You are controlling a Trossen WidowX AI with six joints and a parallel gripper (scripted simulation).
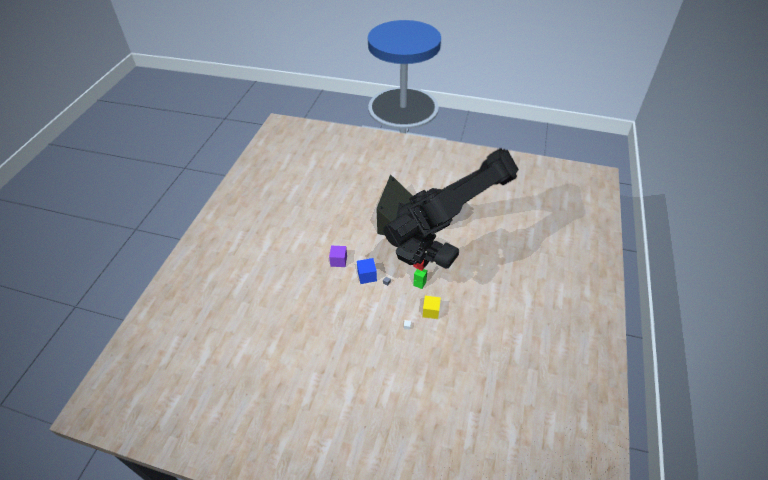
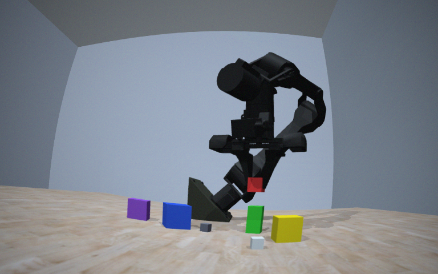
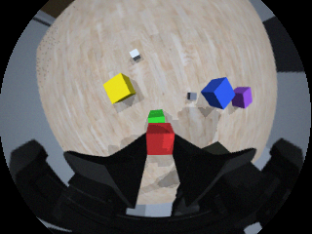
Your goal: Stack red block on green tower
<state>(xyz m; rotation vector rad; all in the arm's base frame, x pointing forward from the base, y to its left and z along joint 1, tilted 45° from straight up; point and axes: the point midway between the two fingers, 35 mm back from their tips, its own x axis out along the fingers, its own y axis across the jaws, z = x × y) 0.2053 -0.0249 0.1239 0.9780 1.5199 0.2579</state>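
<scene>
My gripper tip is now 9 cm to the left of the small dark cube, 8 cm above it and 1 cm short of it. Also, from my gripper tip: red block: 1 cm above; then blue block: 15 cm to the right, 6 cm below; then yellow block: 9 cm ahead, 7 cm below, 4 cm to the left.
</scene>
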